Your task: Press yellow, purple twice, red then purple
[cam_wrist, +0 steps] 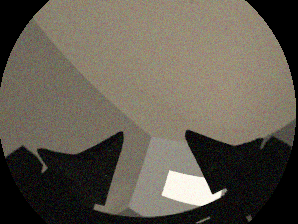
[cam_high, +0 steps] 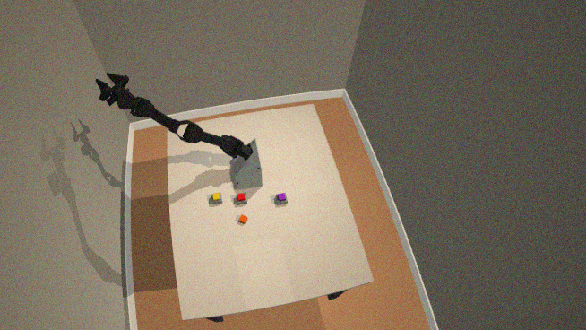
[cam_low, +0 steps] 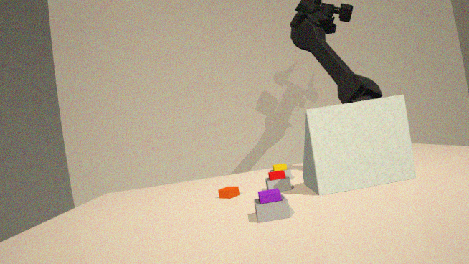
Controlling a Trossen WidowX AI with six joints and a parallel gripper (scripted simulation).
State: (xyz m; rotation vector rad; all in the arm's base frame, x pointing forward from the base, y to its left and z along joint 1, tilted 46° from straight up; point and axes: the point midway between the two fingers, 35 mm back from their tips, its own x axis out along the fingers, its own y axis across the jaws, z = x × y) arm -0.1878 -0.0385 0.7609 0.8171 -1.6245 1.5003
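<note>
Right now the yellow button is 57 cm below my gripper tip, 43 cm ahead of it and 37 cm to the left of it. Also, from my gripper tip: purple button (67 cm to the left, 57 cm below, 54 cm ahead); then orange block (59 cm below, 58 cm ahead, 46 cm to the left); then red button (57 cm below, 49 cm to the left, 48 cm ahead).
</note>
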